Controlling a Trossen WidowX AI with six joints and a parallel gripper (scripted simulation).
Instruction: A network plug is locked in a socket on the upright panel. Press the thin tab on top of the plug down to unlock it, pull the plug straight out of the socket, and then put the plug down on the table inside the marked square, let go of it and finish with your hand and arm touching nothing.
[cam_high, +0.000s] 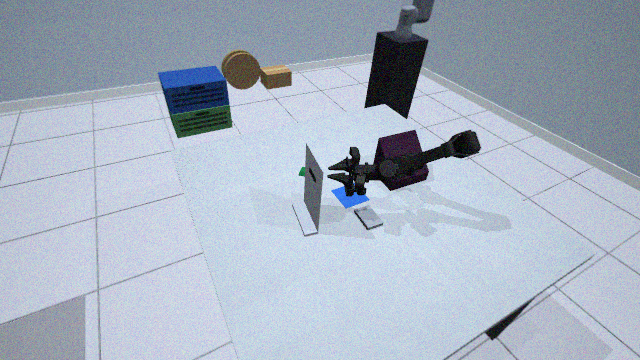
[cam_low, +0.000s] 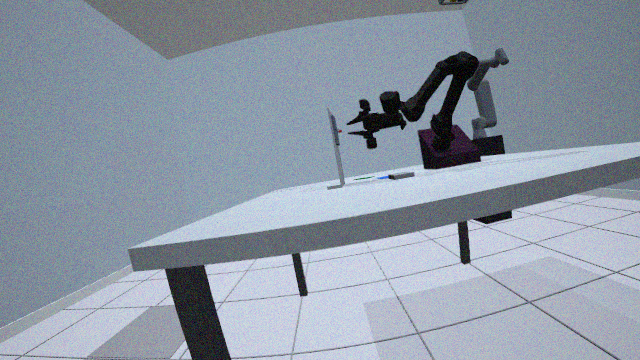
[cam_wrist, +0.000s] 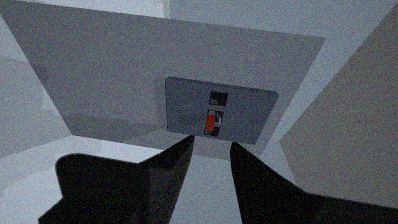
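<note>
Right now my gripper tip is 40 mm short of the network plug and 10 mm to the left of it. The rest, counted from my gripper tip: blue marked square (220 mm below, 160 mm behind, 50 mm to the right); then flat grey slab (210 mm below, 150 mm behind, 90 mm to the left); then upright panel (80 mm below, 60 mm ahead, 10 mm to the right).
</note>
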